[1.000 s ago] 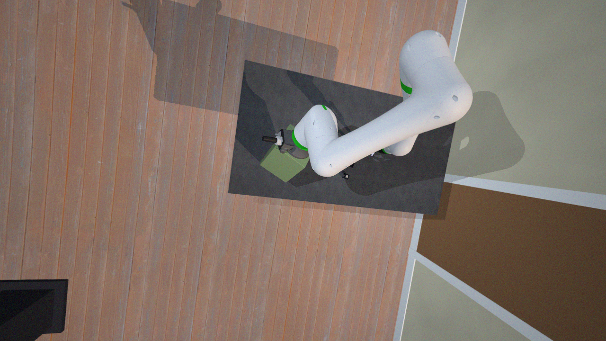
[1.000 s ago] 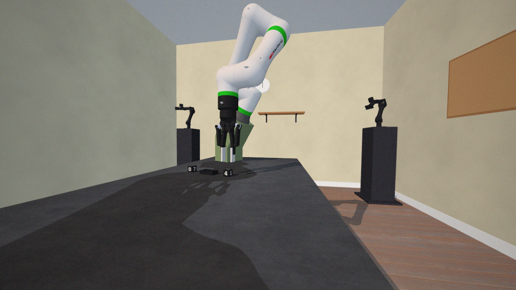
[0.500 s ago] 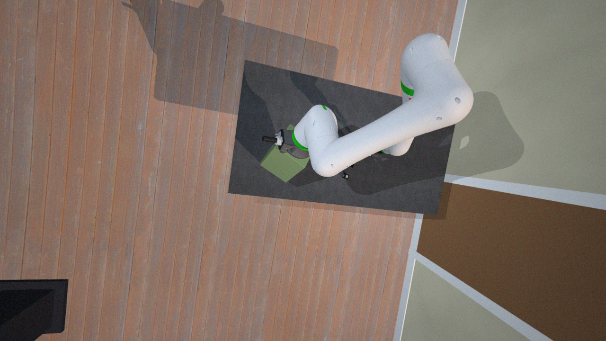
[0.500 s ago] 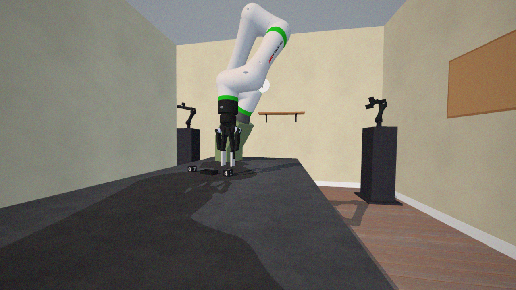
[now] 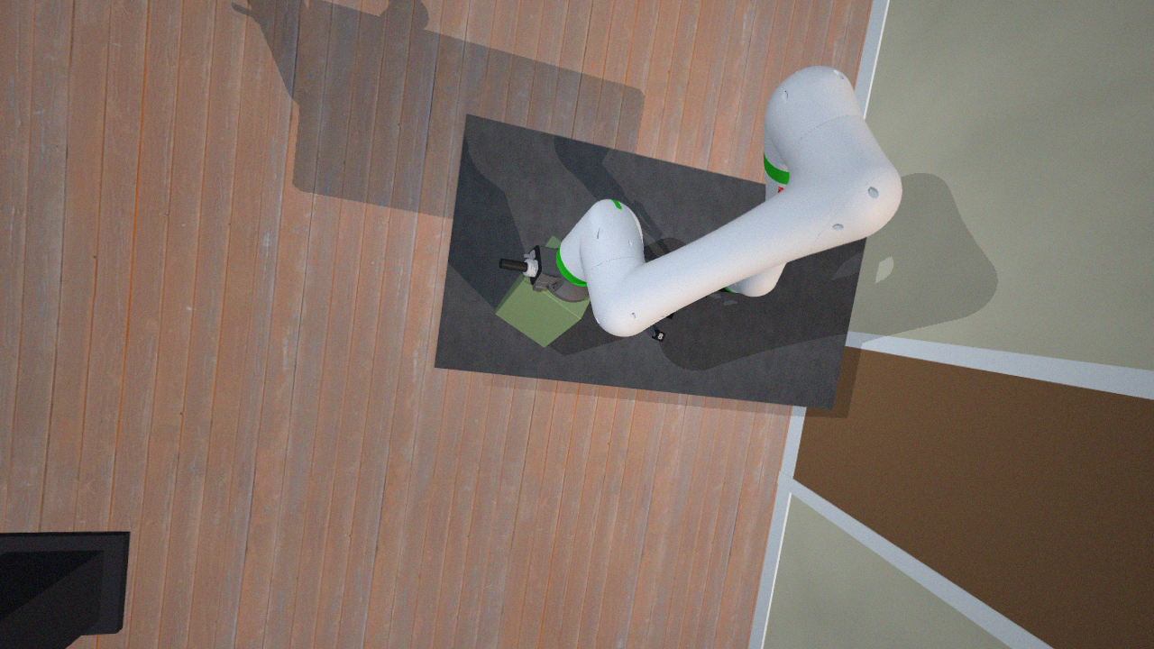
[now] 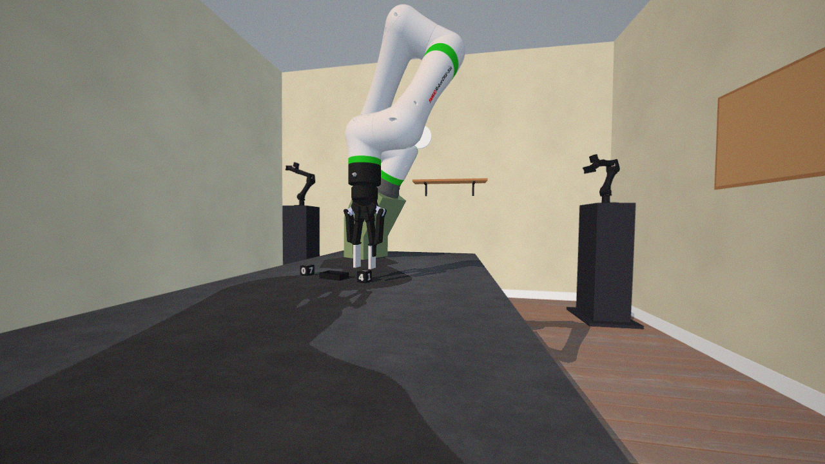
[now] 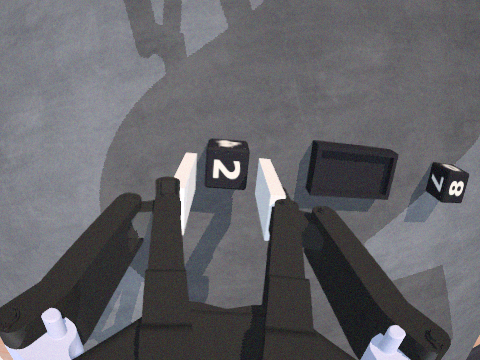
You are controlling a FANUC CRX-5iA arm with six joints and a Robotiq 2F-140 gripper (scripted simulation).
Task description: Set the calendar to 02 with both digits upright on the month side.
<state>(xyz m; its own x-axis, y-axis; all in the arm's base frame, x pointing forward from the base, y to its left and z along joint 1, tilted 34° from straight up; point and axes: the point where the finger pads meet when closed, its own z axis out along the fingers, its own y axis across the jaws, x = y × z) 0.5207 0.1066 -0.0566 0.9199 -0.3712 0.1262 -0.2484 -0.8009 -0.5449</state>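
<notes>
The black number cube is 60 mm below my hand. From my hand the other things lie so: black tray: 110 mm to the right, 60 mm below, 30 mm behind.
</notes>
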